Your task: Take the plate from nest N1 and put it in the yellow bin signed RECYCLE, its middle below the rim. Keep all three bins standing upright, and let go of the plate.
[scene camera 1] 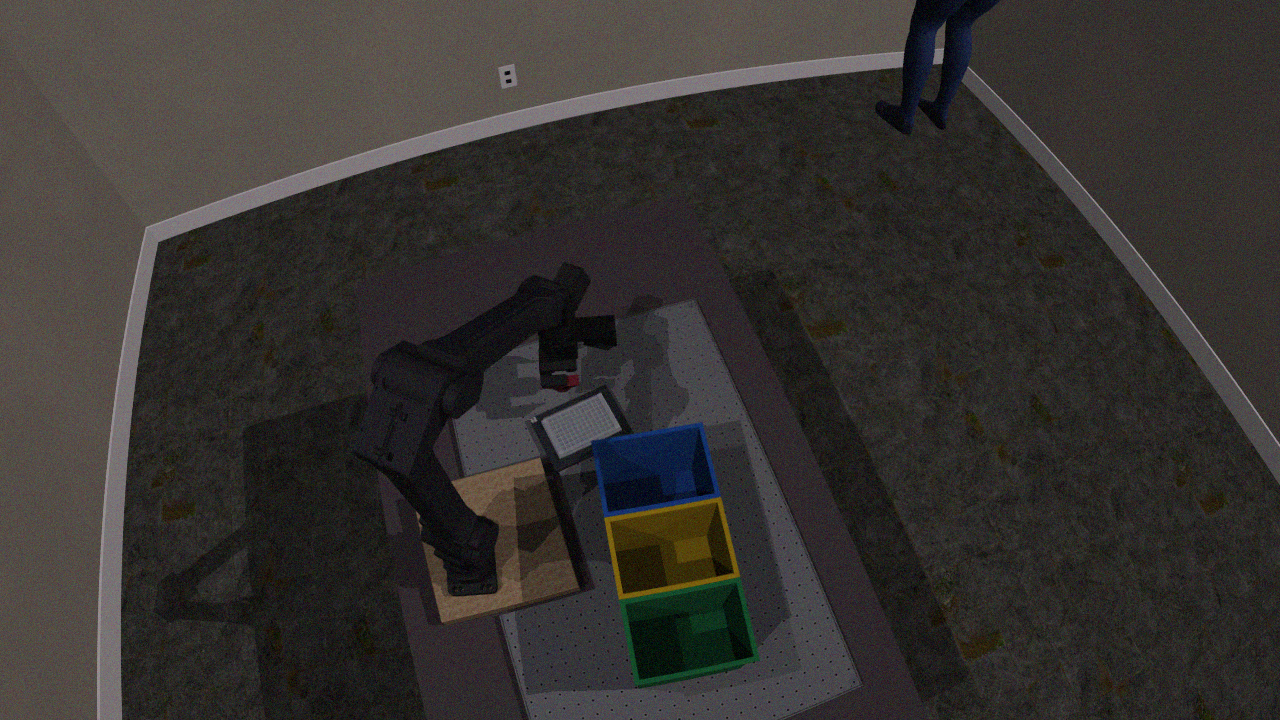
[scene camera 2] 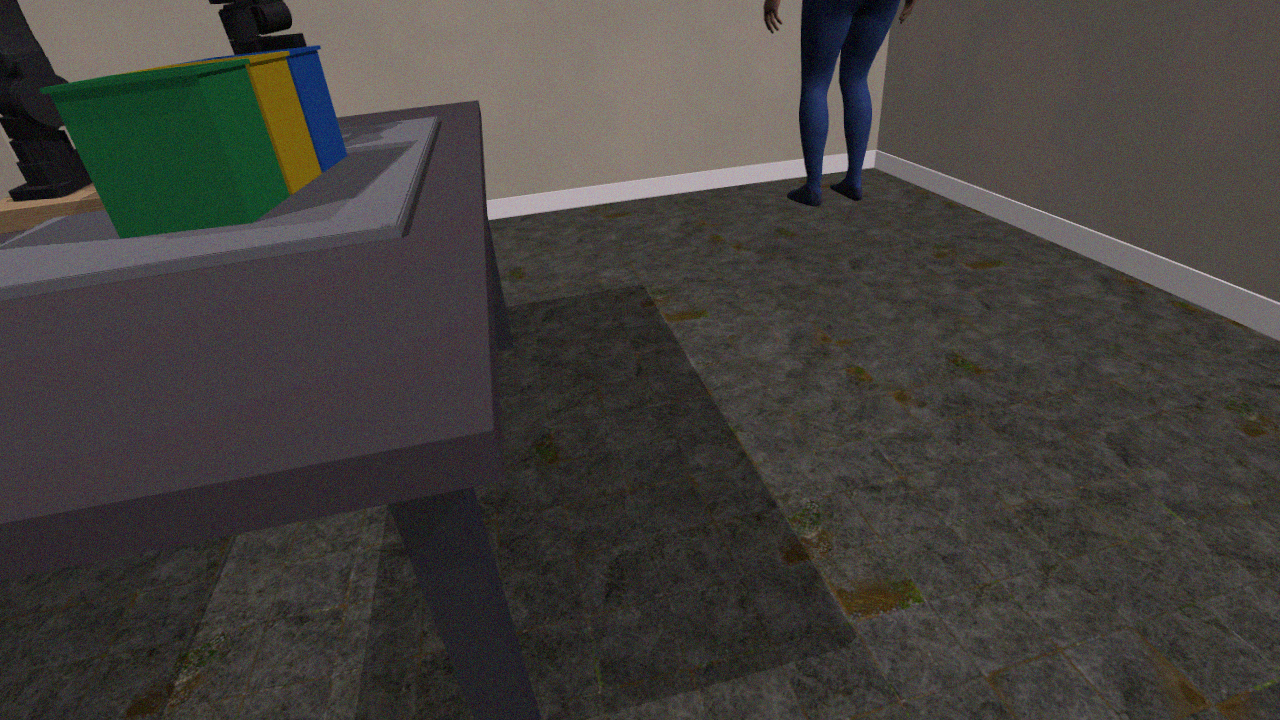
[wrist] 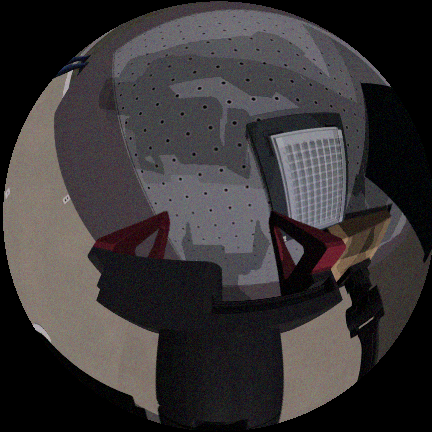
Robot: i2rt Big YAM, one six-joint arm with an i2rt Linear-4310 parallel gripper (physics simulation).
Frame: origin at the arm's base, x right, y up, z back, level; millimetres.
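Seen in the pictures: gripper, fingertip midpoint: (scene camera 1: pixel 562 367) (wrist: pixel 218 216); arm's base at its link origin: (scene camera 1: pixel 471 561) (scene camera 2: pixel 64 186) (wrist: pixel 352 271).
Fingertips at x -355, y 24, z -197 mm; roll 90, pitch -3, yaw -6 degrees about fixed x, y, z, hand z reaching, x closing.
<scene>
Pixels of each thing's top centre, then the offset from my fingertips to it. Level surfaces: height alone.
- pale gridded plate at its top centre: (wrist: pixel 320 187) (scene camera 1: pixel 580 423) dx +110, dy -23, dz -23 mm
- dark nest at its top centre: (wrist: pixel 316 183) (scene camera 1: pixel 581 425) dx +110, dy -35, dz -23 mm
- yellow bin at its top centre: (scene camera 1: pixel 671 547) (scene camera 2: pixel 205 61) dx +412, dy +130, dz -138 mm
- blue bin at its top centre: (scene camera 1: pixel 654 468) (scene camera 2: pixel 248 54) dx +282, dy +130, dz -133 mm
- green bin at its top centre: (scene camera 1: pixel 689 631) (scene camera 2: pixel 150 71) dx +542, dy +130, dz -143 mm
- perforated board at its surface level: dy -49 mm
- dark table at its surface level: dy -63 mm
The pale gridded plate (scene camera 1: pixel 581 424) (wrist: pixel 315 177) lies flat in a dark nest (scene camera 1: pixel 547 456) (wrist: pixel 260 137) on the perforated board. My gripper (wrist: pixel 218 216) is open and empty, its red fingers wide apart. In scene camera 1 it hangs above the board, beyond the nest's far edge; in the wrist view the plate is right of the fingers. The yellow bin (scene camera 1: pixel 673 586) (scene camera 2: pixel 288 111) stands upright between the blue bin (scene camera 1: pixel 657 470) (scene camera 2: pixel 324 107) and the green bin (scene camera 1: pixel 689 626) (scene camera 2: pixel 170 152), both upright. The RECYCLE sign and the nest label cannot be read.
The arm's base stands on a wooden board (scene camera 1: pixel 546 573) (scene camera 2: pixel 53 208) (wrist: pixel 367 232), left of the bins in scene camera 1. The blue bin is close beside the nest's right corner. The perforated board (scene camera 1: pixel 805 662) (scene camera 2: pixel 358 210) (wrist: pixel 200 192) lies on a dark table (scene camera 1: pixel 653 237) (scene camera 2: pixel 268 358). A person (scene camera 1: pixel 935 67) (scene camera 2: pixel 836 98) stands beyond the table.
</scene>
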